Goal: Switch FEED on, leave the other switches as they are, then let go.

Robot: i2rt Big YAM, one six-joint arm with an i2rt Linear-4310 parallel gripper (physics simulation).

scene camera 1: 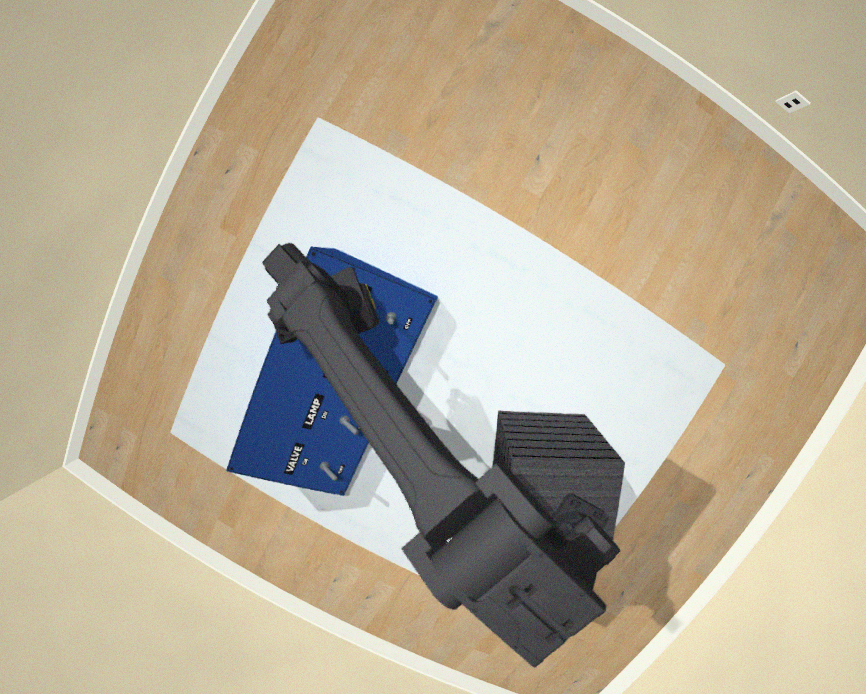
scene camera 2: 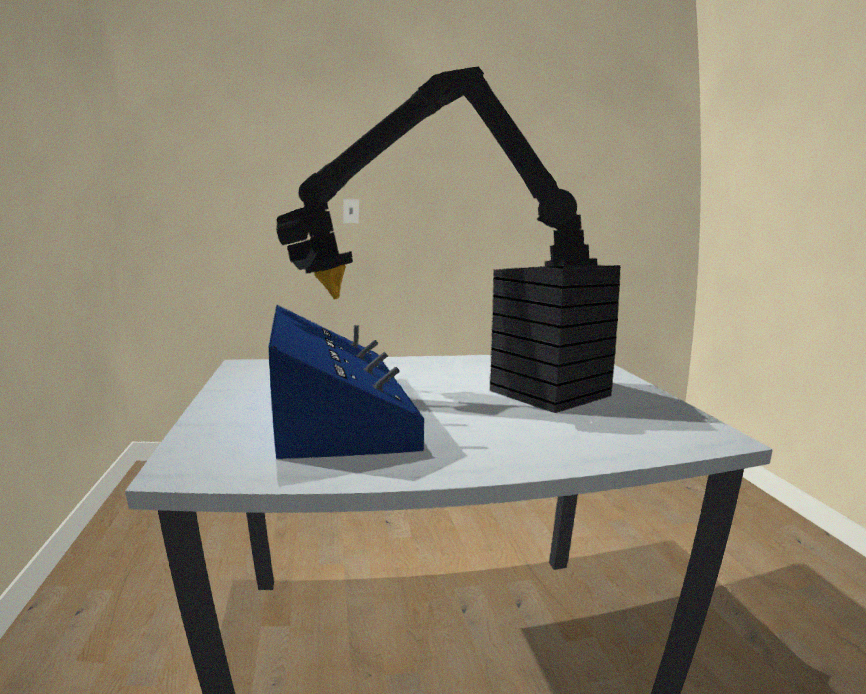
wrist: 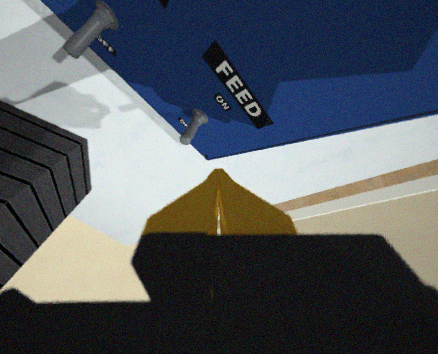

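Pixels of known places: gripper, between the fingertips: (scene camera 1: 368, 305) (scene camera 2: 336, 298) (wrist: 218, 176); arm's base, origin of its link: (scene camera 1: 569, 528) (scene camera 2: 570, 266).
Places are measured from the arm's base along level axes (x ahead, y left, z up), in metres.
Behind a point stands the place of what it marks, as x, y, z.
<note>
The blue switch panel (scene camera 1: 263, 404) @(0.603, 0.128, -0.119) (scene camera 2: 332, 422) @(0.518, 0.298, -0.233) (wrist: 340, 50) @(0.599, -0.137, -0.132) slopes down toward its OFF side. The FEED lever (scene camera 1: 391, 318) @(0.463, -0.144, -0.154) (scene camera 2: 355, 334) @(0.464, -0.133, -0.172) (wrist: 194, 127) @(0.468, -0.138, -0.173) stands nearly upright in scene camera 2, leaning to the ON side. The DRIVE lever (scene camera 2: 368, 349) @(0.441, -0.013, -0.182) (wrist: 91, 30) @(0.448, -0.021, -0.180), LAMP lever (scene camera 1: 349, 425) @(0.434, 0.097, -0.178) (scene camera 2: 376, 362) @(0.432, 0.105, -0.182) and VALVE lever (scene camera 1: 329, 471) @(0.423, 0.215, -0.178) (scene camera 2: 387, 378) @(0.422, 0.225, -0.182) lean to OFF. My gripper (scene camera 1: 369, 296) @(0.507, -0.155, -0.091) (scene camera 2: 336, 296) @(0.507, -0.155, -0.091) (wrist: 218, 176) @(0.507, -0.155, -0.091) is shut and empty, above the panel near the FEED label (wrist: 237, 85) @(0.533, -0.127, -0.165) and apart from the levers. The arm hides the FEED and DRIVE labels in scene camera 1.
The panel stands on a white table (scene camera 1: 506, 289) @(0.288, -0.300, -0.294) (scene camera 2: 578, 451) @(0.105, 0.332, -0.295). The arm's dark, layered pedestal (scene camera 1: 556, 440) @(0.074, -0.105, -0.117) (scene camera 2: 555, 339) @(0.075, 0.111, -0.141) (wrist: 45, 185) @(0.134, -0.074, -0.176) stands to the right of the panel in scene camera 2. The forearm passes over the panel.
</note>
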